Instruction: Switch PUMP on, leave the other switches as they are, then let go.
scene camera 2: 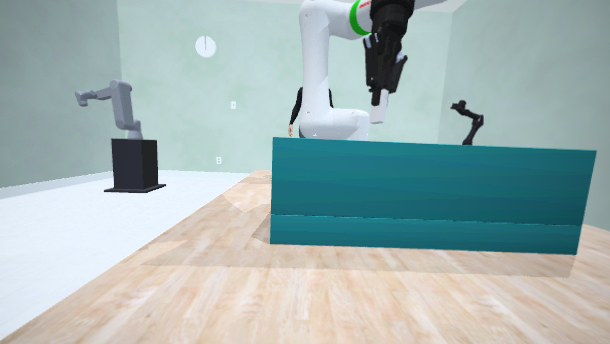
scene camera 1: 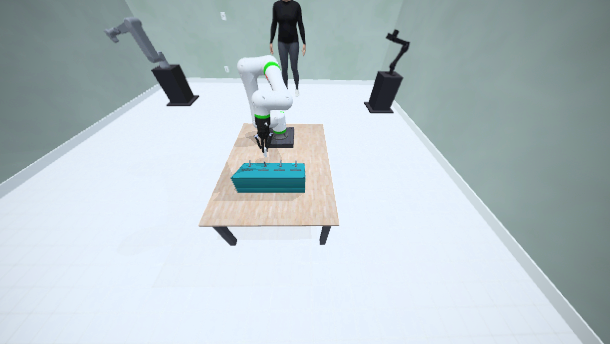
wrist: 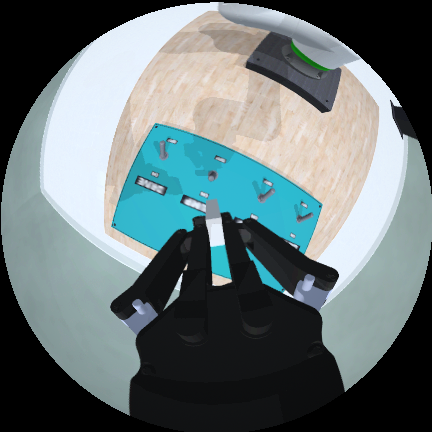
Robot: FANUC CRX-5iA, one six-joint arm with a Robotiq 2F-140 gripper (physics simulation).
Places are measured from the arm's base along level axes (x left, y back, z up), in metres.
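Pixels of known places: gripper, fingertip midpoint: point(scene camera 2: 376, 122) point(scene camera 1: 265, 156) point(wrist: 212, 209); arm's base at its link origin: point(scene camera 1: 280, 135) point(wrist: 303, 60).
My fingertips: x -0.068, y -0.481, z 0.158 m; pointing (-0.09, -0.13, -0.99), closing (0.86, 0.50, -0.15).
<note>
For each thing: its top centre in the pictures, then the offset to it from my fingertips. Level surfaces: height alone.
- PUMP lever at its top centre: point(wrist: 210, 177) point(scene camera 1: 264, 161) dx -0.021, dy +0.022, dz -0.075 m
- leftmost lever at its top centre: point(wrist: 158, 149) point(scene camera 1: 249, 161) dx -0.140, dy +0.039, dz -0.086 m
- third lever at its top centre: point(wrist: 269, 197) point(scene camera 1: 280, 161) dx +0.099, dy +0.032, dz -0.086 m
- rightmost lever at its top centre: point(wrist: 308, 220) point(scene camera 1: 295, 161) dx +0.219, dy +0.028, dz -0.086 m
- wooden table at its surface level: dz -0.215 m
The teal switch panel point(scene camera 1: 270, 184) point(scene camera 2: 420, 185) point(wrist: 145, 212) sits on the table with several grey levers. The PUMP lever point(scene camera 1: 265, 164) point(wrist: 212, 175), second from the left, looks short and nearly end-on in the wrist view, and darker than the others in scene camera 1. It stands at a different tilt from the others, apparently towards its ON side. The leftmost lever point(scene camera 1: 250, 163) point(wrist: 163, 150), third lever point(scene camera 1: 280, 163) point(wrist: 266, 194) and rightmost lever point(scene camera 1: 296, 163) point(wrist: 304, 217) lean to the OFF side. My gripper point(scene camera 1: 265, 153) point(scene camera 2: 380, 111) point(wrist: 212, 209) is shut and empty, raised above the panel, apart from the levers. Labels are blurred.
The wooden table point(scene camera 1: 270, 212) point(scene camera 2: 225, 300) point(wrist: 175, 95) carries the arm's dark base plate point(scene camera 1: 287, 145) point(wrist: 295, 82) behind the panel. Two other arms on black pedestals point(scene camera 1: 175, 85) point(scene camera 1: 385, 92) and a standing person point(scene camera 1: 287, 25) are farther back.
</note>
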